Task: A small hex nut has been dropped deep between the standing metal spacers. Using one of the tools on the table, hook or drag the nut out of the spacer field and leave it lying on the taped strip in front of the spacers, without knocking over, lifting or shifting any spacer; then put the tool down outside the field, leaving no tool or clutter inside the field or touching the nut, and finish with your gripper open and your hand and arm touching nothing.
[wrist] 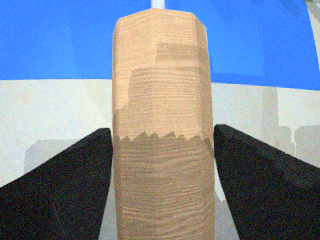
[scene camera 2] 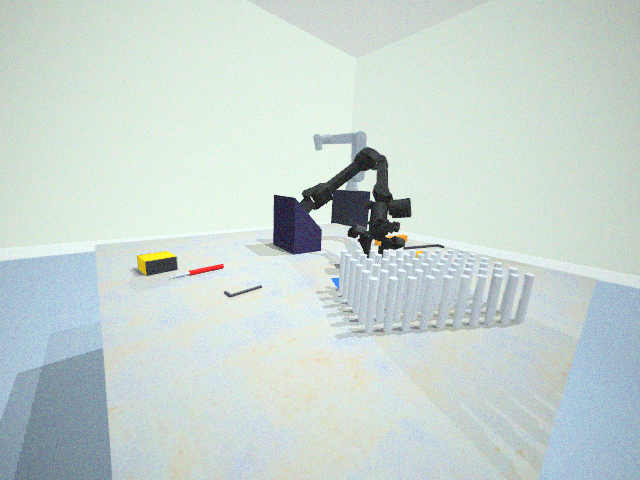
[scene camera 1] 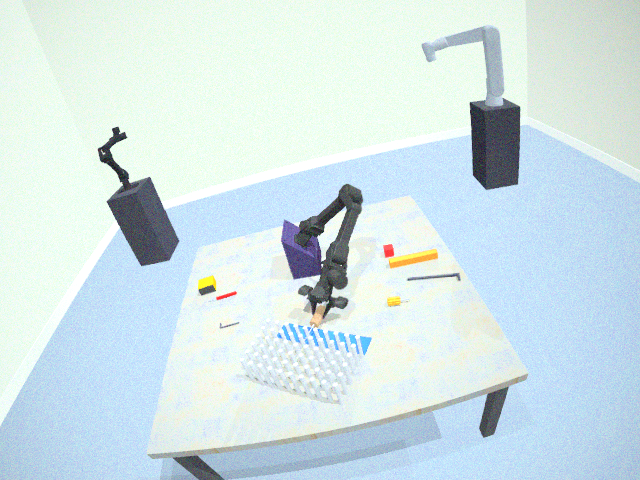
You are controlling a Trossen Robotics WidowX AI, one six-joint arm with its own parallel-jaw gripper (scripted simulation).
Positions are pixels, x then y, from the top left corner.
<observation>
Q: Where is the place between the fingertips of the gripper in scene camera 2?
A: At 373,262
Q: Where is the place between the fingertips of the gripper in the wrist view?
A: At 162,137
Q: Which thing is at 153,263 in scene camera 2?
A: A yellow-and-black box.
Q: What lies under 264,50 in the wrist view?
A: A blue taped strip.
</observation>
